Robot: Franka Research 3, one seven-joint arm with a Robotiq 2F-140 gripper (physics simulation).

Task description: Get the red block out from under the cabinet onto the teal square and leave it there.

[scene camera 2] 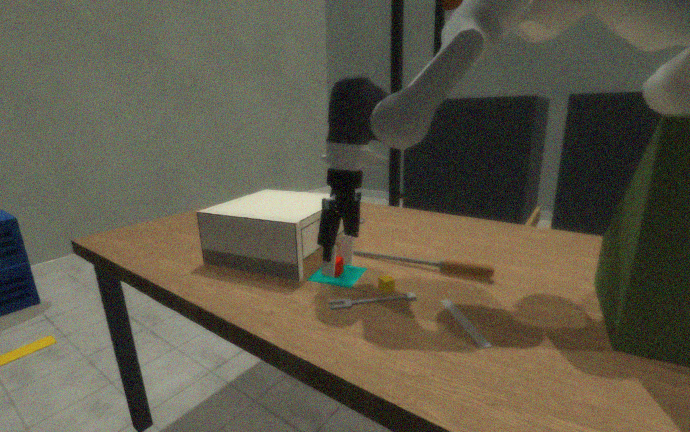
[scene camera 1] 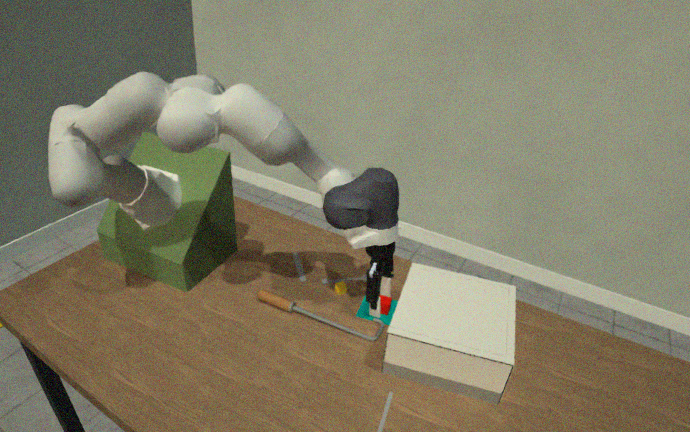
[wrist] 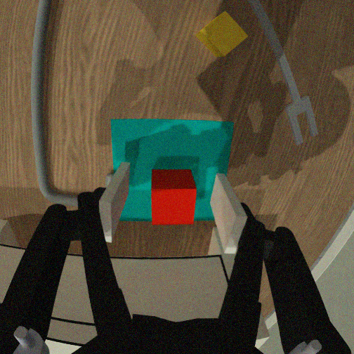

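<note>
The red block (scene camera 1: pixel 385 304) (scene camera 2: pixel 339 266) (wrist: pixel 173 206) sits upright on the teal square (scene camera 1: pixel 363 311) (scene camera 2: pixel 352 277) (wrist: pixel 121 145), toward the square's cabinet side. It is outside the white cabinet (scene camera 1: pixel 453 315) (scene camera 2: pixel 249 236) (wrist: pixel 160 280). My gripper (scene camera 1: pixel 381 299) (scene camera 2: pixel 337 258) (wrist: pixel 171 183) points down with one finger on each side of the block. It is partly open, and the wrist view shows a gap between each finger pad and the block. The fingers hide part of the block in both scene views.
A hooked rod with a wooden handle (scene camera 1: pixel 274 300) (scene camera 2: pixel 465 270) lies beside the square, its bent end close to it. A yellow cube (scene camera 1: pixel 340 288) (scene camera 2: pixel 386 283) (wrist: pixel 222 35) and a wrench (scene camera 2: pixel 371 301) (wrist: pixel 287 75) lie on the arm's side. A flat bar (scene camera 1: pixel 299 267) (scene camera 2: pixel 465 324) lies farther off.
</note>
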